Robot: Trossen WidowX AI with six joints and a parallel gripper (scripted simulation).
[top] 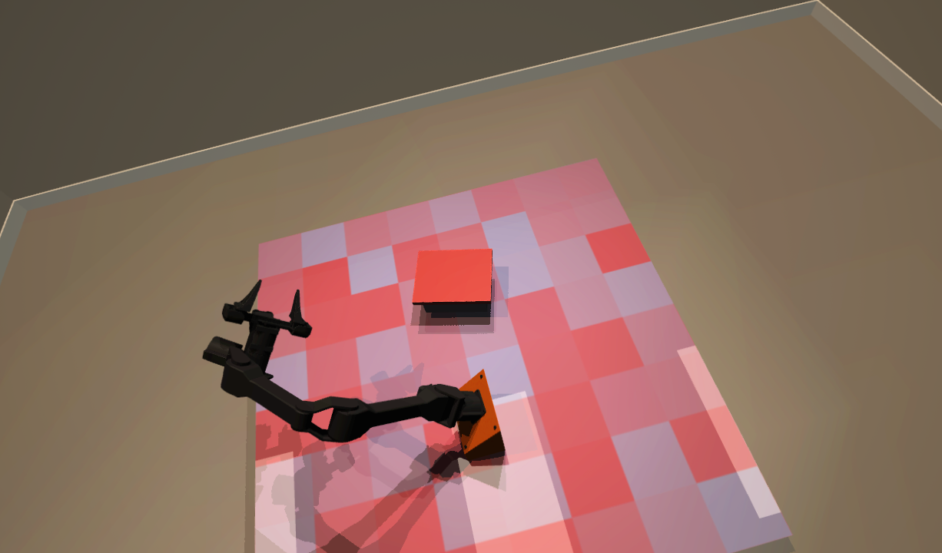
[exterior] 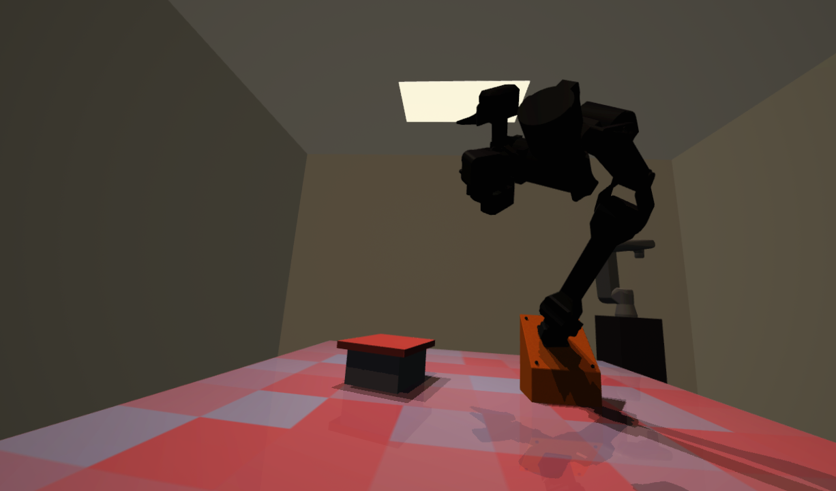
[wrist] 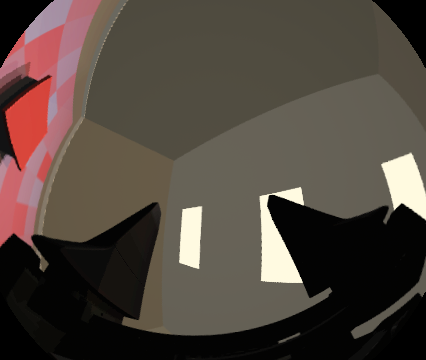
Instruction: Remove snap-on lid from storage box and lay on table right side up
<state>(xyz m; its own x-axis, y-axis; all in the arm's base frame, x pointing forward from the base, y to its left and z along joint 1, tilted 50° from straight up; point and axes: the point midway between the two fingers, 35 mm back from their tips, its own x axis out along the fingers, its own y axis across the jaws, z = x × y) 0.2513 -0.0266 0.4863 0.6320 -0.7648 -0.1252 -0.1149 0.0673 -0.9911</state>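
Now: gripper tip 380 mm to the left of the lid, 380 mm above it and 140 mm short of it. The rest, counted from my gripper tip: storage box: 430 mm below, 380 mm to the right, 140 mm ahead.
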